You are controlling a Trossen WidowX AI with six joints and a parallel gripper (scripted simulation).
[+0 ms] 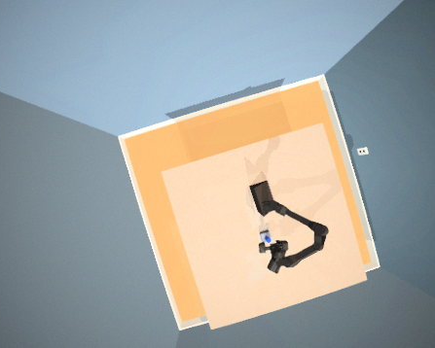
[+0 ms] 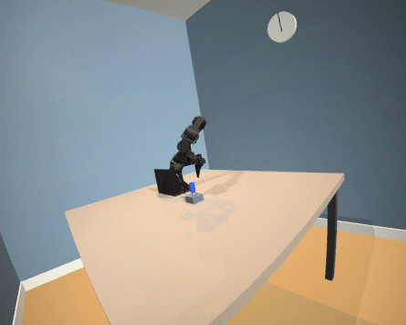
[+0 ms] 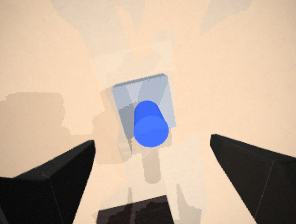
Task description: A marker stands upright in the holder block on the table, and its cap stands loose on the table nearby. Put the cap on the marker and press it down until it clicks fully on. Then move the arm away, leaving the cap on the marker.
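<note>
My gripper tip is now 40 mm above the blue cap. From my gripper tip the other things lie so: grey holder block 100 mm below.
</note>
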